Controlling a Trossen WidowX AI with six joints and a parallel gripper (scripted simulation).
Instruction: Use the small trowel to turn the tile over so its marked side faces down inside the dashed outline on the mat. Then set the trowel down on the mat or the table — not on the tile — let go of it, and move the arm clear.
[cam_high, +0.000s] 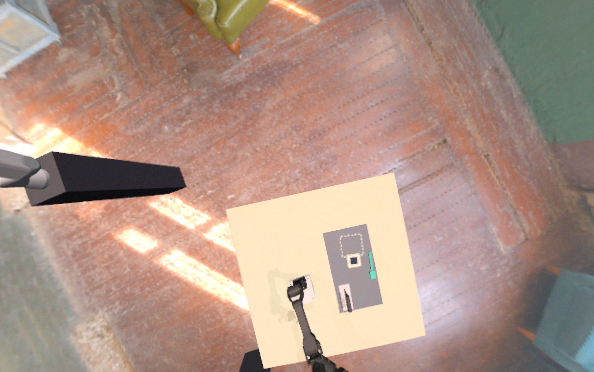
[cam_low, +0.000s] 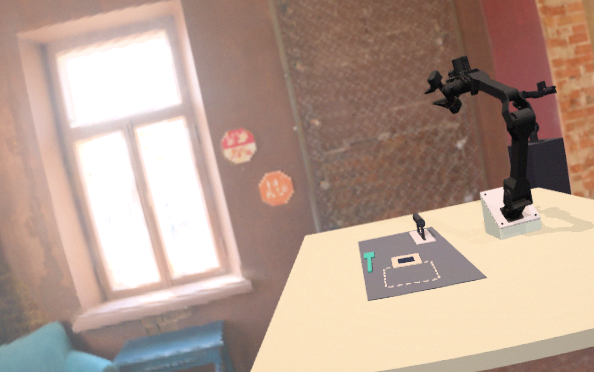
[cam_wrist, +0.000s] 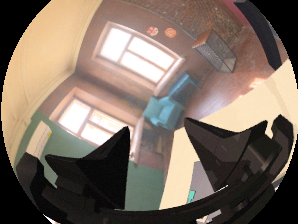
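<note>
Now: the trowel 150 mm ahead of my gripper tip, 10 mm to the right of it and 520 mm below it. From my gripper tip the other things lie so: teal t-shaped piece (410 mm ahead, 160 mm to the left, 550 mm below); cream tile (300 mm ahead, 260 mm to the left, 550 mm below); grey mat (280 mm ahead, 200 mm to the left, 580 mm below).
</note>
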